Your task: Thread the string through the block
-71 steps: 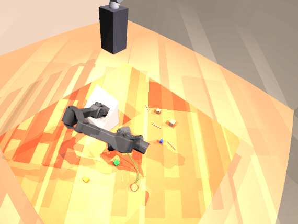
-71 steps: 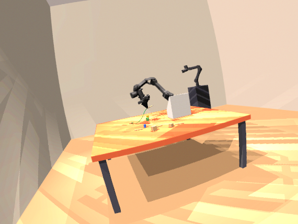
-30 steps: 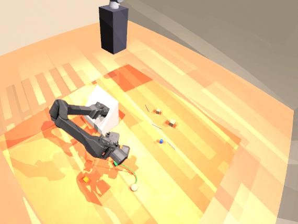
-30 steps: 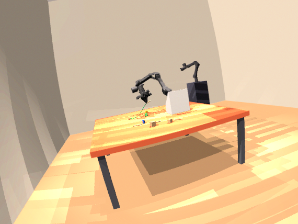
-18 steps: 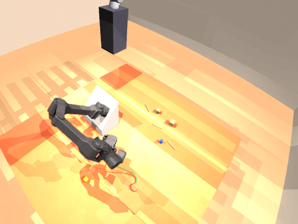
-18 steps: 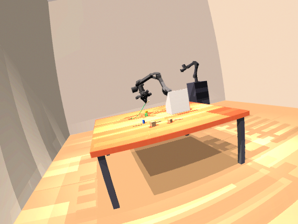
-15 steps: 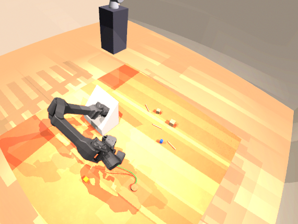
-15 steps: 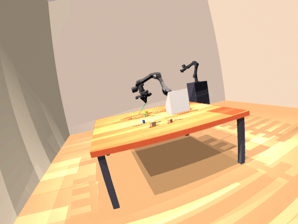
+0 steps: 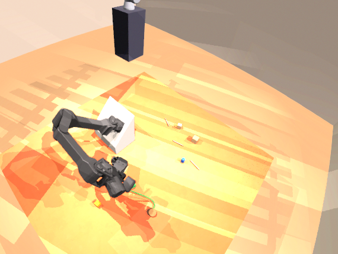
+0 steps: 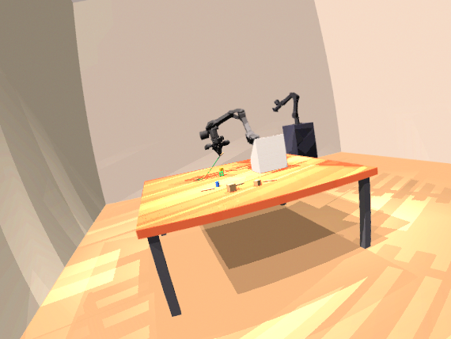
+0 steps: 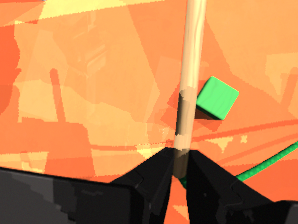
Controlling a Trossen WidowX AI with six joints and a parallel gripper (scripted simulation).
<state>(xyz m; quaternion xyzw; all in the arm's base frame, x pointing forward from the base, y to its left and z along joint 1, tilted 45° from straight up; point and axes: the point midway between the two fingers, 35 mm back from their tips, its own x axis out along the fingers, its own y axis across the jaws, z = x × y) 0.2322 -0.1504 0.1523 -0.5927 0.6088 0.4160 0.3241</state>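
Now: the yellow cube 15 cm to the right of my gripper tip, 13 cm below it and 3 cm behind it. From my gripper tip the other things lie so: green block (12 cm below, 4 cm to the left, 3 cm ahead); then thin wooden stick (1 cm to the left, 1 cm above); then round wooden button (21 cm ahead, 13 cm below).
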